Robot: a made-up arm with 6 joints.
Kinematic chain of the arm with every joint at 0, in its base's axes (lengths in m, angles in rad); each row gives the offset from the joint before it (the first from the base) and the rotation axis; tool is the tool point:
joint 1: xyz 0 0 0.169 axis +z
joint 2: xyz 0 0.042 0 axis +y
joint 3: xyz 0 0 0.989 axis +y
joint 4: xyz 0 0 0.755 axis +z
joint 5: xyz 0 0 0 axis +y
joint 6: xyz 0 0 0.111 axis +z
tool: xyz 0 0 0
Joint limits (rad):
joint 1: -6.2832..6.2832
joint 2: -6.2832..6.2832
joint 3: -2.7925..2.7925
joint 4: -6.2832..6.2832
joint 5: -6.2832..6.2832
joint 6: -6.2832..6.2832
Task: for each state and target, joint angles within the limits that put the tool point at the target. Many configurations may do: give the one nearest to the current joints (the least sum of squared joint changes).
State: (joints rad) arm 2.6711 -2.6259 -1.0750 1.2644 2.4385 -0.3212
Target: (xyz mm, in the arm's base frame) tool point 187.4 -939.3 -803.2
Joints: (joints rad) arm 1.8824 -1.8822 -1.2723 1.3012 2.4571 -0.3212
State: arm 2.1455 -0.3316 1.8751 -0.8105 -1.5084 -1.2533
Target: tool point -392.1 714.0 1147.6
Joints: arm 1.9268 0.0336 1.6525 -0.7694 -1.4475 -1.2533
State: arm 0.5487 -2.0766 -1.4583 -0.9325 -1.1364 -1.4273
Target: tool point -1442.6 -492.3 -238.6
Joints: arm 0.4109 -1.3827 -0.9457 -0.9916 -1.1031 -1.4273
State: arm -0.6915 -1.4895 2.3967 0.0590 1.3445 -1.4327
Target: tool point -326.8 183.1 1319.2
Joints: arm -0.4039 -1.0369 1.5468 -0.0204 1.1697 -1.4327
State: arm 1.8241 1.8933 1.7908 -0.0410 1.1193 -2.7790
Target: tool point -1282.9 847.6 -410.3
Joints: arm 2.5302 1.5272 0.7880 0.0037 0.8833 -2.7790
